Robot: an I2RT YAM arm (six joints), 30 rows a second.
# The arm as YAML. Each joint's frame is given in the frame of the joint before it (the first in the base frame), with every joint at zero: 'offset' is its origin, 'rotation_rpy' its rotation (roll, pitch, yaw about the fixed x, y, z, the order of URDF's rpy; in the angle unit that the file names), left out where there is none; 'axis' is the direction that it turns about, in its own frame. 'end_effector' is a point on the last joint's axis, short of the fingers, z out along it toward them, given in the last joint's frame.
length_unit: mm
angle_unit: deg
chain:
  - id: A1
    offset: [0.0, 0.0, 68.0]
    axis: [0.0, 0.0, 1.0]
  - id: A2
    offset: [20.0, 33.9, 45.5]
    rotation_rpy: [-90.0, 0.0, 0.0]
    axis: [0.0, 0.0, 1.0]
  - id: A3
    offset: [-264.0, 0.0, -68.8]
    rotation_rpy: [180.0, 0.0, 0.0]
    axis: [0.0, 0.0, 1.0]
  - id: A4
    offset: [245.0, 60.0, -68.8]
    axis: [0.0, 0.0, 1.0]
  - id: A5
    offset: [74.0, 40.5, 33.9]
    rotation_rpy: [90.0, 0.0, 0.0]
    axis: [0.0, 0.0, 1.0]
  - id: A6
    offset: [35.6, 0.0, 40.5]
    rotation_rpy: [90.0, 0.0, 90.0]
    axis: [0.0, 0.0, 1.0]
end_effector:
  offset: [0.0, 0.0, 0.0]
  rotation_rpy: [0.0, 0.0, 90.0]
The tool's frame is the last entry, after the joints.
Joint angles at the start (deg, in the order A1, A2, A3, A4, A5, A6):
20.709, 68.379, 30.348, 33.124, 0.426, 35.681
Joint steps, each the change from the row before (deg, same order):
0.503, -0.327, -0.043, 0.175, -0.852, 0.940
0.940, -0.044, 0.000, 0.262, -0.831, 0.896
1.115, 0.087, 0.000, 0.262, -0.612, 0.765
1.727, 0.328, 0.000, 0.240, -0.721, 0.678
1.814, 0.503, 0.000, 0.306, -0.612, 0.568
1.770, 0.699, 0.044, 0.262, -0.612, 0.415
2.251, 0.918, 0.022, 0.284, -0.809, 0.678
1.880, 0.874, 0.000, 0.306, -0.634, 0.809
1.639, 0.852, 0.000, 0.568, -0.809, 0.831
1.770, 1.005, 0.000, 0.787, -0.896, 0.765
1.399, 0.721, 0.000, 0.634, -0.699, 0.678
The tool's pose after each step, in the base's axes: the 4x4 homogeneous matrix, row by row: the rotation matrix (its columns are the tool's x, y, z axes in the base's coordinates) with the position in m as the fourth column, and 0 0 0 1 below. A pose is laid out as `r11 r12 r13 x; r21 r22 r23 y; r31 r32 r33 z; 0 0 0 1`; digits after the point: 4 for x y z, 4 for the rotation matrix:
-0.2780 -0.2528 0.9267 0.2433; 0.5320 0.7628 0.3677 0.0947; -0.7998 0.5952 -0.0776 0.2473; 0 0 0 1
-0.2950 -0.2743 0.9153 0.2414; 0.5373 0.7445 0.3963 0.0991; -0.7901 0.6087 -0.0722 0.2480; 0 0 0 1
-0.3130 -0.2940 0.9031 0.2395; 0.5394 0.7276 0.4238 0.1042; -0.7817 0.6198 -0.0691 0.2481; 0 0 0 1
-0.3409 -0.3197 0.8841 0.2368; 0.5341 0.7080 0.4620 0.1122; -0.7736 0.6297 -0.0706 0.2472; 0 0 0 1
-0.3693 -0.3436 0.8635 0.2340; 0.5254 0.6892 0.4989 0.1205; -0.7666 0.6379 -0.0740 0.2457; 0 0 0 1
-0.3983 -0.3649 0.8415 0.2315; 0.5125 0.6723 0.5341 0.1288; -0.7607 0.6440 -0.0808 0.2435; 0 0 0 1
-0.4372 -0.3888 0.8110 0.2278; 0.4948 0.6490 0.5779 0.1393; -0.7510 0.6539 -0.0913 0.2402; 0 0 0 1
-0.4708 -0.4044 0.7840 0.2245; 0.4807 0.6276 0.6124 0.1481; -0.7397 0.6653 -0.1011 0.2370; 0 0 0 1
-0.5007 -0.4203 0.7567 0.2215; 0.4678 0.6041 0.6451 0.1559; -0.7283 0.6770 -0.1058 0.2344; 0 0 0 1
-0.5307 -0.4381 0.7255 0.2180; 0.4512 0.5786 0.6795 0.1644; -0.7175 0.6879 -0.1094 0.2314; 0 0 0 1
-0.5537 -0.4511 0.7000 0.2149; 0.4382 0.5570 0.7055 0.1710; -0.7081 0.6974 -0.1107 0.2295; 0 0 0 1

